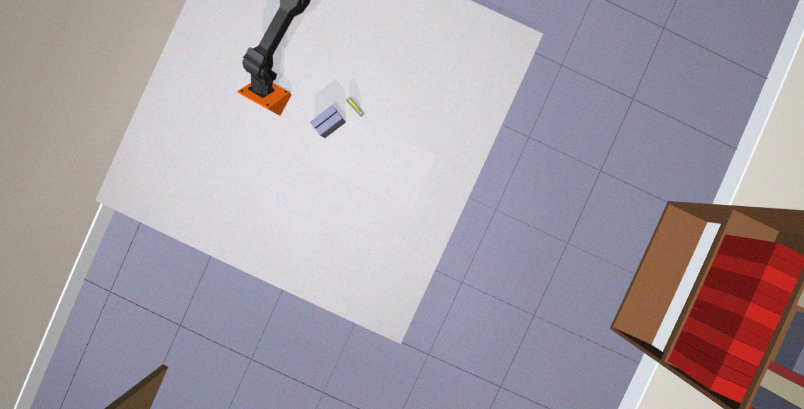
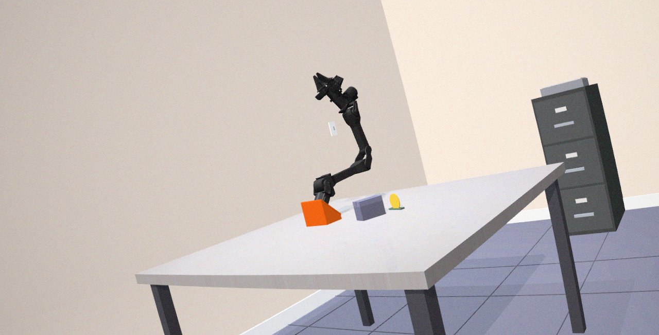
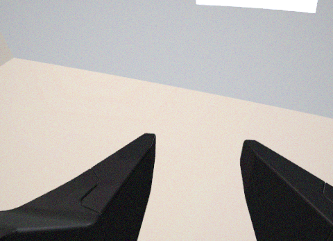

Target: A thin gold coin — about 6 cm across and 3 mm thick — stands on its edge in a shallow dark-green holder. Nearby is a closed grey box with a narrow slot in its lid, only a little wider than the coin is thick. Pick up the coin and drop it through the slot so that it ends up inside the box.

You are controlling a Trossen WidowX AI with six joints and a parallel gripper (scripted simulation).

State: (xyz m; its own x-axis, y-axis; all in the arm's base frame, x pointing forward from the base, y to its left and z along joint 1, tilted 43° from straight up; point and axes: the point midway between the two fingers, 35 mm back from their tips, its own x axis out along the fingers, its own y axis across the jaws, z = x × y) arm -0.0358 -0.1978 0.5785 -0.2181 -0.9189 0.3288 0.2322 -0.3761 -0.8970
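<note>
Now: gripper tip 62 cm above the gold coin, 37 cm short of it and 10 cm to the left of it.
</note>
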